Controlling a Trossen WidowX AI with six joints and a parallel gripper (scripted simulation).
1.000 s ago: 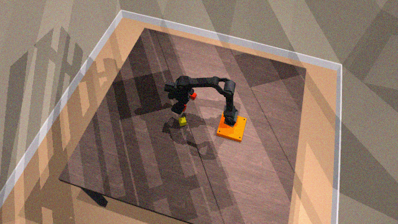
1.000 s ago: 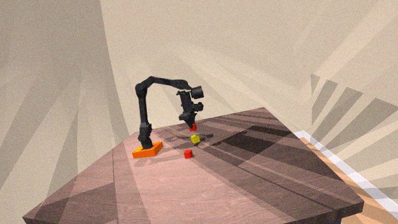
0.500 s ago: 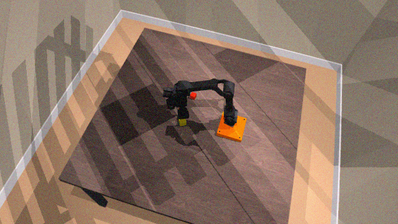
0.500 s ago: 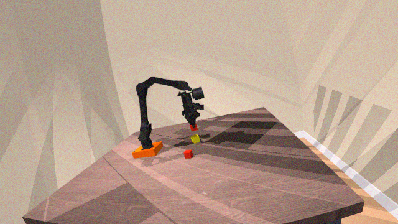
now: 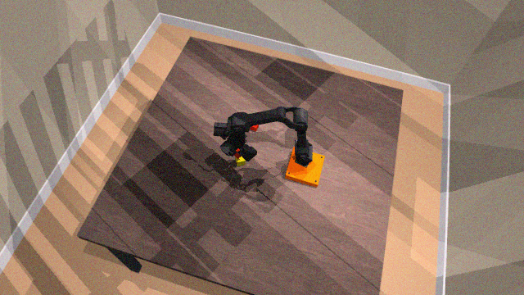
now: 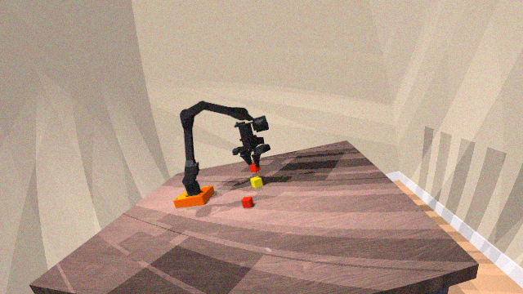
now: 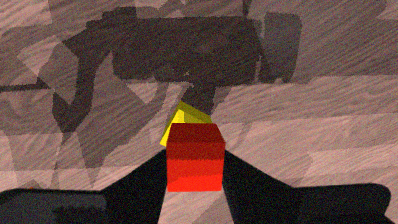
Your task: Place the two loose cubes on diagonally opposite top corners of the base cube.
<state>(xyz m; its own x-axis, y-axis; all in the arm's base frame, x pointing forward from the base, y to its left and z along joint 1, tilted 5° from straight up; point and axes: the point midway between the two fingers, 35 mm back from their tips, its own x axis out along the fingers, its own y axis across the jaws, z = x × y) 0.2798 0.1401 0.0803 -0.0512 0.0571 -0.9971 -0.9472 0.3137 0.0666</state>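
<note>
Now: the yellow cube 70 mm below my gripper tip, 10 mm to the right of it and 10 mm behind it.
</note>
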